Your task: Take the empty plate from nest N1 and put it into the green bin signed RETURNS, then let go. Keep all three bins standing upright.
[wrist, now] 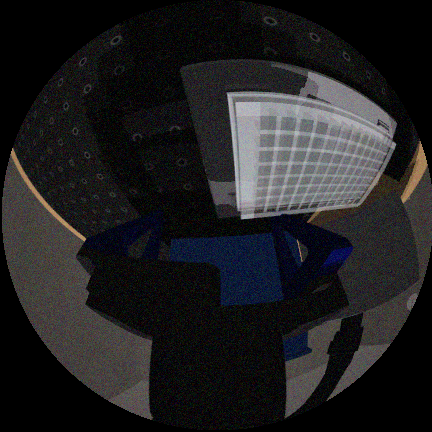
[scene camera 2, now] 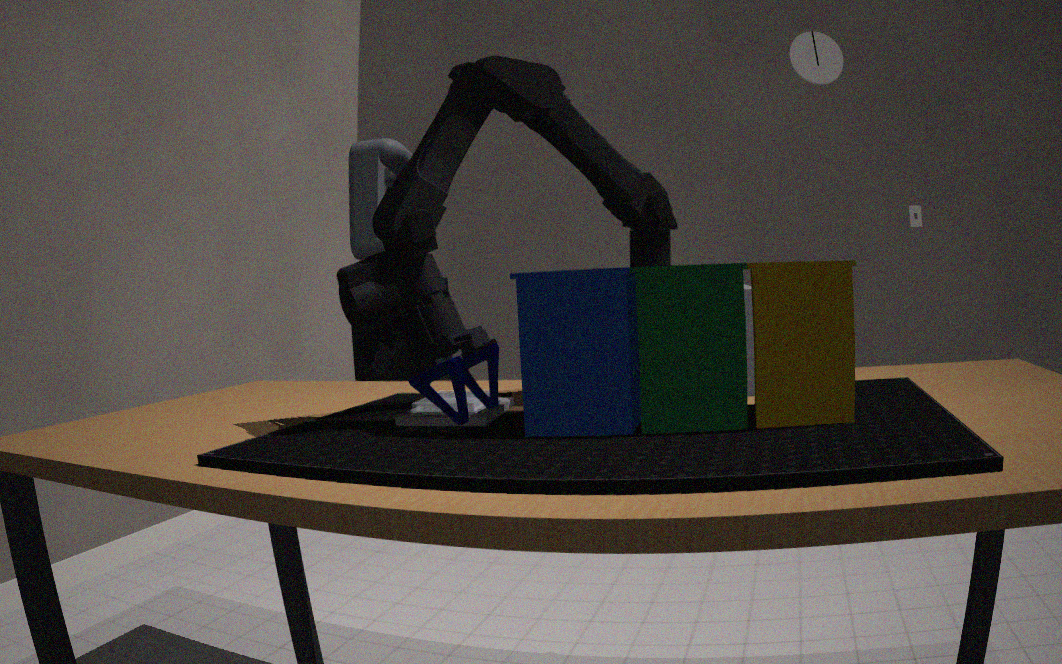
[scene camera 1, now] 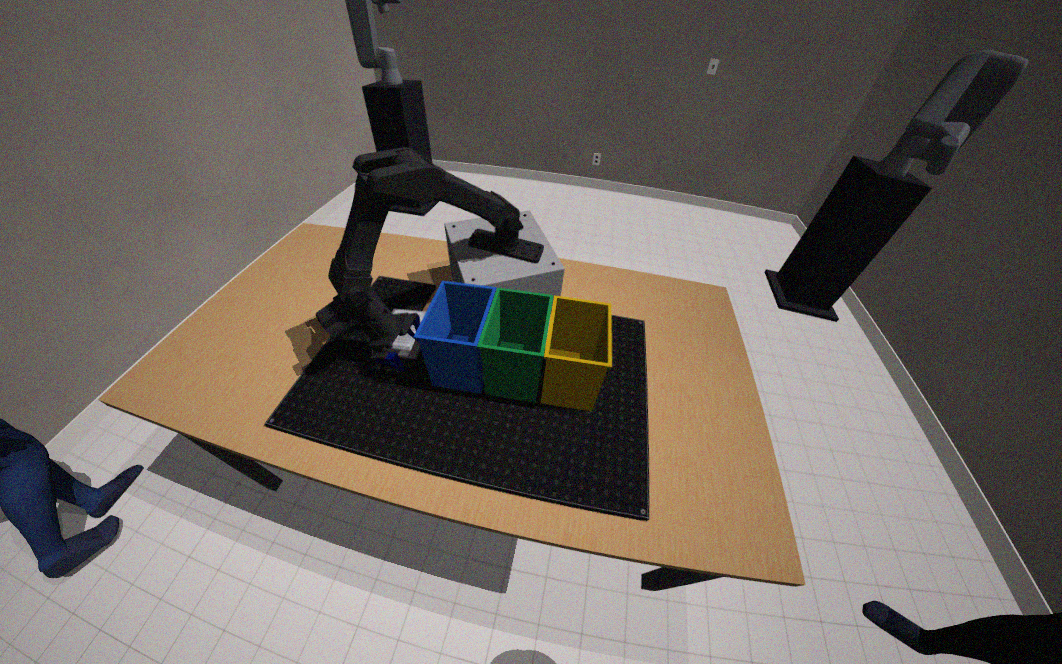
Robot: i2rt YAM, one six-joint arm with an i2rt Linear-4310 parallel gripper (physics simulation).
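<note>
The clear, gridded plate lies on a grey nest at the mat's left; no nest label is readable. My gripper is open, its blue fingers low beside the plate's near edge with nothing between them. In the wrist view the plate is above and right of the fingertips. The green bin stands upright between the blue bin and the yellow bin, both upright. No RETURNS sign is readable.
The blue bin stands close to the right of the nest. The bins stand on a black perforated mat on a wooden table. The arm's grey base block is behind the bins. A person's legs show at the left.
</note>
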